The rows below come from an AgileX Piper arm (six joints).
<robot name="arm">
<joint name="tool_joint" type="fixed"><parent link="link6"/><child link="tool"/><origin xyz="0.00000 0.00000 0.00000" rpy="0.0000 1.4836 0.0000"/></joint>
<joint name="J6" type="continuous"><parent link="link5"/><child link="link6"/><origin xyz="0.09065 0.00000 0.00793" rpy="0.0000 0.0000 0.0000"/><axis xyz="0.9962 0 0.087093"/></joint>
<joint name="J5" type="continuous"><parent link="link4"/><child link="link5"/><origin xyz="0.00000 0.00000 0.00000" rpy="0.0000 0.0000 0.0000"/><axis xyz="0 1 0"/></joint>
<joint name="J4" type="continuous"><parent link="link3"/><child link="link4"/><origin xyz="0.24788 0.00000 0.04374" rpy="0.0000 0.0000 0.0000"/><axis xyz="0.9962 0 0.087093"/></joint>
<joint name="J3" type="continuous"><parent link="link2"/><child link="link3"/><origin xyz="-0.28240 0.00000 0.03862" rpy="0.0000 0.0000 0.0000"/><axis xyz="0 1 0"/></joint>
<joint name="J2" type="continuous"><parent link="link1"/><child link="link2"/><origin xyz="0.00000 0.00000 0.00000" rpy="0.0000 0.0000 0.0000"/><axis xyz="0 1 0"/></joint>
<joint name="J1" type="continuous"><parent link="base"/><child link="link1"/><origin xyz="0.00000 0.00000 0.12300" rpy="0.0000 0.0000 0.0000"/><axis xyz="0 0 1"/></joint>
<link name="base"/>
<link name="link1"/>
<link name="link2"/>
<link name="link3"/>
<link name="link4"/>
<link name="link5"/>
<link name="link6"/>
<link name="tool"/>
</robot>
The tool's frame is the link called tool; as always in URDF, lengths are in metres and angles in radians. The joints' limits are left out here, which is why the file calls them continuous.
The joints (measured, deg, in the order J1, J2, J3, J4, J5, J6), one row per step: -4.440 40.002 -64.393 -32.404 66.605 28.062; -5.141 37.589 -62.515 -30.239 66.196 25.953; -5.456 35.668 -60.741 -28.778 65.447 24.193; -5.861 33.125 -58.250 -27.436 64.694 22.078; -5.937 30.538 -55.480 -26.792 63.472 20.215; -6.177 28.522 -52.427 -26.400 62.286 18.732; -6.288 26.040 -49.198 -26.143 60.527 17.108; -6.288 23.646 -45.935 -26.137 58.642 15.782; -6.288 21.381 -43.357 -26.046 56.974 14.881; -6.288 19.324 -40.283 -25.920 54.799 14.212; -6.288 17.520 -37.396 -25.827 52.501 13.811; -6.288 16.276 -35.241 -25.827 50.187 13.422; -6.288 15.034 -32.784 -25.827 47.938 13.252
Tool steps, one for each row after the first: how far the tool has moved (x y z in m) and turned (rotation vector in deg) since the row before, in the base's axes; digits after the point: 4 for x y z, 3 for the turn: -0.0088 0.0026 -0.0066 0.235 0.101 1.572; -0.0057 0.0022 -0.0061 -0.242 0.014 1.585; -0.0075 0.0022 -0.0090 -0.615 0.249 1.591; -0.0064 0.0018 -0.0096 -1.181 -0.020 1.612; -0.0031 0.0010 -0.0118 -1.022 0.679 1.111; -0.0041 0.0013 -0.0117 -1.453 -0.042 1.448; -0.0032 0.0010 -0.0120 -1.479 -0.158 1.334; -0.0036 0.0011 -0.0092 -1.080 -0.736 1.085; -0.0012 0.0011 -0.0114 -0.941 -0.596 1.188; -0.0003 0.0011 -0.0106 -0.774 -0.764 1.106; 0.0007 0.0009 -0.0073 -0.860 -0.951 1.066; 0.0011 0.0009 -0.0090 -0.616 -0.690 0.961
